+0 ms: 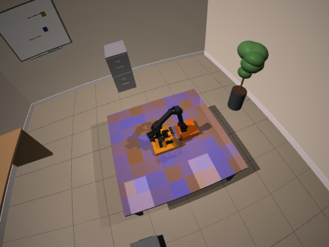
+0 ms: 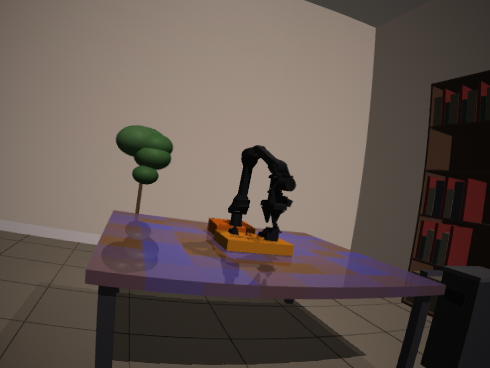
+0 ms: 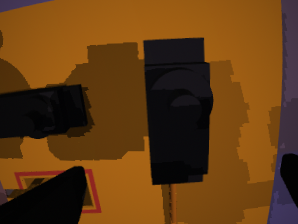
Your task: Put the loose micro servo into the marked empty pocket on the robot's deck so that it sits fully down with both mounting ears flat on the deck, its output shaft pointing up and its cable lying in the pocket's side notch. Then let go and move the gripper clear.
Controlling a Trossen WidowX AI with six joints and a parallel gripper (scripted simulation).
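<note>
Now: gripper tip 100 mm above the orange deck, 60 mm to the left of it and 20 mm short of it.
</note>
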